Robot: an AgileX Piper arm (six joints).
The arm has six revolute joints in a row. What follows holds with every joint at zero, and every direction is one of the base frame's.
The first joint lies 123 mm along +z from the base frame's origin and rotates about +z.
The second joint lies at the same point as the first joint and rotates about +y.
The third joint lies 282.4 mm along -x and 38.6 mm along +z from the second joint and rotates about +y.
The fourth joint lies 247.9 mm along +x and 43.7 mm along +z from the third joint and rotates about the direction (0.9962, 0, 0.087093).
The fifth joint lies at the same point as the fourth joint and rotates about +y.
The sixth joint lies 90.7 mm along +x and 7.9 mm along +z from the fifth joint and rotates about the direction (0.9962, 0, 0.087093).
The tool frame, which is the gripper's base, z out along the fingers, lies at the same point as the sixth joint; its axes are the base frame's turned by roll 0, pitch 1.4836 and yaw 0 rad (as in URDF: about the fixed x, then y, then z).
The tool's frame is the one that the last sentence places.
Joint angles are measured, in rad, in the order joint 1, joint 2, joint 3, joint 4, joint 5, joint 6. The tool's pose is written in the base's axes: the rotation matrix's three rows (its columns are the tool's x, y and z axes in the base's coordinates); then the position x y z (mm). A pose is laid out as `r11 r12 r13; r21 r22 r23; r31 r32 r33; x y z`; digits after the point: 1 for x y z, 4 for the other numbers.
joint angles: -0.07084, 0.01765, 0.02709, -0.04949, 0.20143, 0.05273
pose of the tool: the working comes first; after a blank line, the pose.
Where each joint sits with the arm in this pose, in the base's axes (m; each line is computed from the numbers above, not from the rounded line before):
joint 1: 0.0000 0.0000 0.1230
joint 2: 0.0000 0.0000 0.1230
joint 3: -0.2810 0.0199 0.1666
joint 4: -0.0320 0.0023 0.1991
joint 5: -0.0320 0.0023 0.1991
joint 6: 0.0576 -0.0050 0.1847
the tool: 0.0576 -0.0050 0.1847

-0.1573 0.0812 0.9842; 0.0154 0.9967 -0.0798; -0.9874 0.0026 -0.1581; 57.6 -5.0 184.7
